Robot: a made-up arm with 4 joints. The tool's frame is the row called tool.
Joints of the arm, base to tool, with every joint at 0 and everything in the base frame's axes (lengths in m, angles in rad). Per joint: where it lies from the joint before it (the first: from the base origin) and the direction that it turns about. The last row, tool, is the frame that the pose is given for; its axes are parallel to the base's.
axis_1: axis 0 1 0 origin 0 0 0.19
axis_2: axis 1 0 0 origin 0.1 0.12 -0.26
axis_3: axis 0 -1 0 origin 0.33 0 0.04
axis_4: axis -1 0 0 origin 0.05 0.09 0.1
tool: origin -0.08 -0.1 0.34
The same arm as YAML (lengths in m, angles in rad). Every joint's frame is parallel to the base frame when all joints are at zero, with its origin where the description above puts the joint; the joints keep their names.
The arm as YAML. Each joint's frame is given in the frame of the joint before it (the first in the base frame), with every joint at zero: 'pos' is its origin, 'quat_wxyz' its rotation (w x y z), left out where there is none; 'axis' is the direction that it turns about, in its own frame. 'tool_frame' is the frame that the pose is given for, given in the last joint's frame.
length_unit: m
angle_unit: rad
joints:
  - joint: axis_1
    pos: [0.0, 0.0, 0.19]
    axis: [0.0, 1.0, 0.0]
  - joint: axis_2
    pos: [0.1, 0.12, -0.26]
    axis: [1.0, 0.0, 0.0]
  - joint: axis_3
    pos: [0.33, 0.0, 0.04]
    axis: [0.0, -1.0, 0.0]
  - joint: axis_4
    pos: [0.05, 0.09, 0.1]
    axis: [-1.0, 0.0, 0.0]
tool_frame:
  pos: [-0.08, -0.1, 0.34]

